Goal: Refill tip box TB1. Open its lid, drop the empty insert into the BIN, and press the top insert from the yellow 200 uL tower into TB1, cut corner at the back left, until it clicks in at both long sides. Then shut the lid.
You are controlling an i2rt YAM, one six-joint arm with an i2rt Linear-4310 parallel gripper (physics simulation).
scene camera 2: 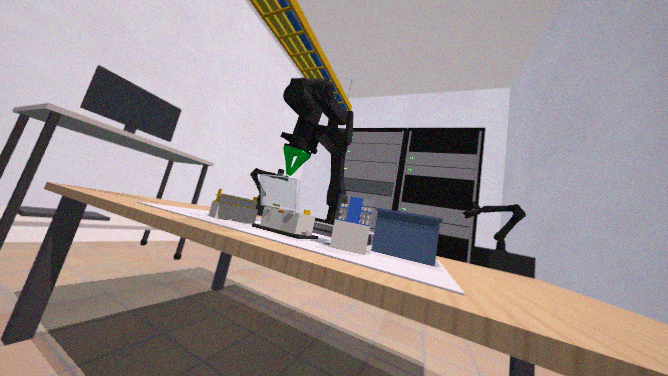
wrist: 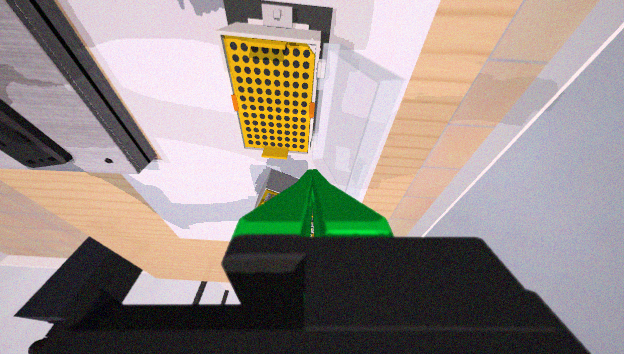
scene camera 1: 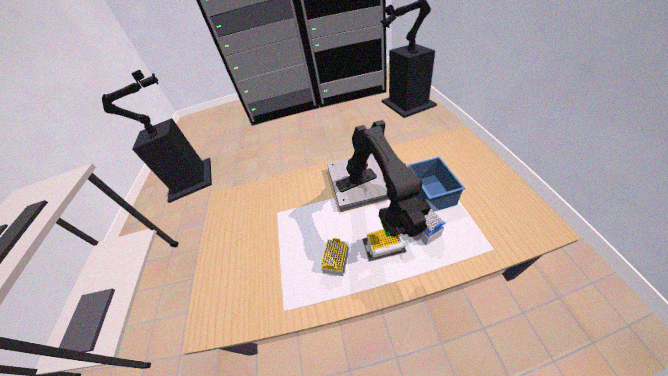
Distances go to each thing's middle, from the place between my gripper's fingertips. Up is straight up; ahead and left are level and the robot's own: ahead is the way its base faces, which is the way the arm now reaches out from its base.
Now: the clear lid (scene camera 2: 280,192) 2 cm ahead of my hand and 5 cm below it. Also, from my hand: blue bin (scene camera 2: 414,237) 17 cm behind, 35 cm to the left, 10 cm below.
